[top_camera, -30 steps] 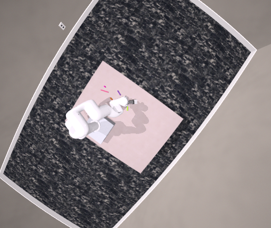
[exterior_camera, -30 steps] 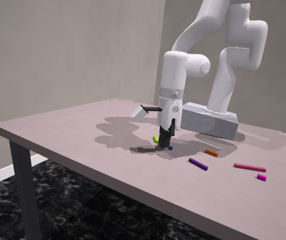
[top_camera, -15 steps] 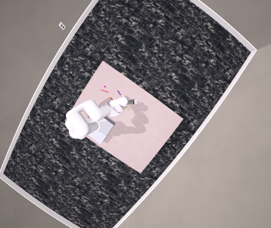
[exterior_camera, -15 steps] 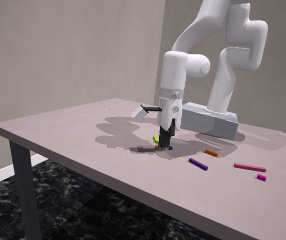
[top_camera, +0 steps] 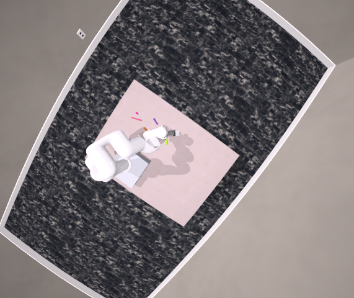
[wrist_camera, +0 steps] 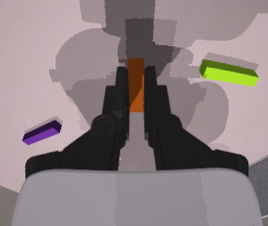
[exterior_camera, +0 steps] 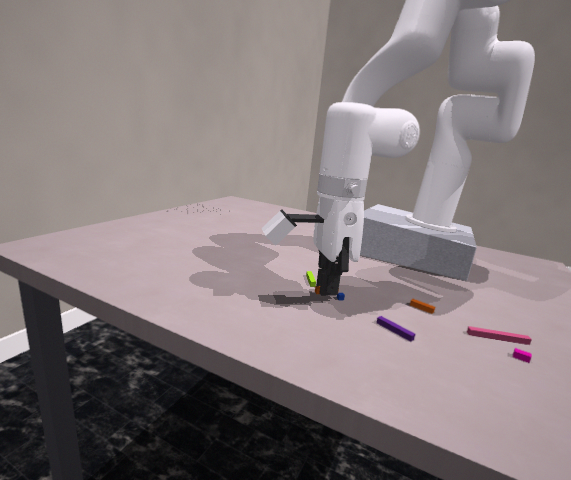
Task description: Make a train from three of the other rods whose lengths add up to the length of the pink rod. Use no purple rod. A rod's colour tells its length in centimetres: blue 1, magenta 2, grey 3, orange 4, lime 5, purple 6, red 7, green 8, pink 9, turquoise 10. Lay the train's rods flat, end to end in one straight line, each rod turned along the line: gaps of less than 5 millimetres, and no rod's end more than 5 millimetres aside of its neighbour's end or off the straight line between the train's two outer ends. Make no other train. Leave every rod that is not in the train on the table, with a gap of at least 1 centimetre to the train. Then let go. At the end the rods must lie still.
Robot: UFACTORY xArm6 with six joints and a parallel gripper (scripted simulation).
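The blue rod lies 30 mm below my hand, 20 mm to the left of it and 20 mm behind it. Also, from my hand: lime rod: 50 mm to the right, 50 mm behind, 30 mm below; purple rod: 130 mm to the left, 30 mm below, 20 mm ahead; pink rod: 270 mm to the left, 60 mm behind, 30 mm below.
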